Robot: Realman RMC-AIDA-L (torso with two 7-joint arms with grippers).
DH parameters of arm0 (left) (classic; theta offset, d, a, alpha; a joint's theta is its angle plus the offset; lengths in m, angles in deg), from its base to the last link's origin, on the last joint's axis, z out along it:
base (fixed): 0 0 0 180
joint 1: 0 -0.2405 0 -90
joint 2: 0 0 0 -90
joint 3: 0 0.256 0 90
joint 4: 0 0 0 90
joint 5: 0 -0.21 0 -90
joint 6: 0 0 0 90
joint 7: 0 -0.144 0 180
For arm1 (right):
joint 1: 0 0.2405 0 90
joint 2: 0 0 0 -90
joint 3: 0 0.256 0 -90
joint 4: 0 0 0 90
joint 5: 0 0.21 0 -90
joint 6: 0 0 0 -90
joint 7: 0 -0.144 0 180
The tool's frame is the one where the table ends.
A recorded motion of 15 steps. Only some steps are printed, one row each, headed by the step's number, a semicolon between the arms.
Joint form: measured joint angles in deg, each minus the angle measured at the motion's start. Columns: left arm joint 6, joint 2, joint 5, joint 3, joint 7, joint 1, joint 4; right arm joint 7, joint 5, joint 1, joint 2, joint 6, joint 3, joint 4.
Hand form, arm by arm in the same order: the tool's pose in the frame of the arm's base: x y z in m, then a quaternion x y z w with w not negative. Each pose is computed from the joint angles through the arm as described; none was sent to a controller.
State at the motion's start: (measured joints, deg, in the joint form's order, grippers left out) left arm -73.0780 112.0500 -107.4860 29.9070 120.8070 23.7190 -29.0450; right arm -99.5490 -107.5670 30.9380 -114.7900 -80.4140 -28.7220 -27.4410
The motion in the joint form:
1: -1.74 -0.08 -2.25 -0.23 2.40 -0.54 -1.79; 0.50 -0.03 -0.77 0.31 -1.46 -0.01 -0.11
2: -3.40 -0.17 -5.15 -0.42 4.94 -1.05 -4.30; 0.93 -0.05 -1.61 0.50 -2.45 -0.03 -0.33
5: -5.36 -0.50 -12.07 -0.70 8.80 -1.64 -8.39; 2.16 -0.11 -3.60 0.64 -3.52 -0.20 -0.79
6: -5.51 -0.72 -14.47 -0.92 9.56 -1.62 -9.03; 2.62 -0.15 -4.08 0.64 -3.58 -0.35 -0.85
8: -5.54 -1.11 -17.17 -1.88 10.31 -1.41 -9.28; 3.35 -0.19 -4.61 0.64 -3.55 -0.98 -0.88
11: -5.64 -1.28 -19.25 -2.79 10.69 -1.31 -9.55; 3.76 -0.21 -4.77 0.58 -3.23 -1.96 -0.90
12: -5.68 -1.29 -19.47 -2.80 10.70 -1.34 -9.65; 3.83 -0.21 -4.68 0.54 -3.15 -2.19 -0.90
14: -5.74 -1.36 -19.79 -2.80 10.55 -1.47 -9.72; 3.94 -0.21 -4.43 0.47 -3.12 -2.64 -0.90
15: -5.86 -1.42 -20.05 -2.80 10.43 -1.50 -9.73; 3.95 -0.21 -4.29 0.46 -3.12 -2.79 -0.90
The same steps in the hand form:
1: -0.3621 0.3253 0.0659 -0.65275 -0.64377 -0.33159 0.22255; 0.2995 0.3499 0.0366 -0.79619 0.45491 0.35066 0.19021
2: -0.3634 0.3211 0.0710 -0.65679 -0.65011 -0.31410 0.21754; 0.3031 0.3447 0.0385 -0.79775 0.45314 0.35001 0.18907
5: -0.3702 0.3131 0.0786 -0.66514 -0.66368 -0.26347 0.21841; 0.3127 0.3333 0.0404 -0.79944 0.45219 0.34504 0.19329
6: -0.3737 0.3110 0.0802 -0.66657 -0.66827 -0.24522 0.22127; 0.3153 0.3305 0.0402 -0.80042 0.45169 0.34240 0.19509
8: -0.3785 0.3092 0.0834 -0.66431 -0.67447 -0.22907 0.22653; 0.3178 0.3272 0.0387 -0.80401 0.44952 0.33642 0.19575
11: -0.3822 0.3073 0.0855 -0.66254 -0.67860 -0.21762 0.23063; 0.3183 0.3261 0.0360 -0.80844 0.44754 0.32929 0.19416
12: -0.3826 0.3069 0.0857 -0.66294 -0.67867 -0.21571 0.23106; 0.3176 0.3265 0.0352 -0.80979 0.44645 0.32803 0.19320
14: -0.3838 0.3056 0.0862 -0.66389 -0.67852 -0.21220 0.23200; 0.3156 0.3275 0.0336 -0.81285 0.44361 0.32608 0.19013
15: -0.3843 0.3049 0.0863 -0.66515 -0.67820 -0.20956 0.23175; 0.3147 0.3282 0.0331 -0.81403 0.44238 0.32554 0.18889

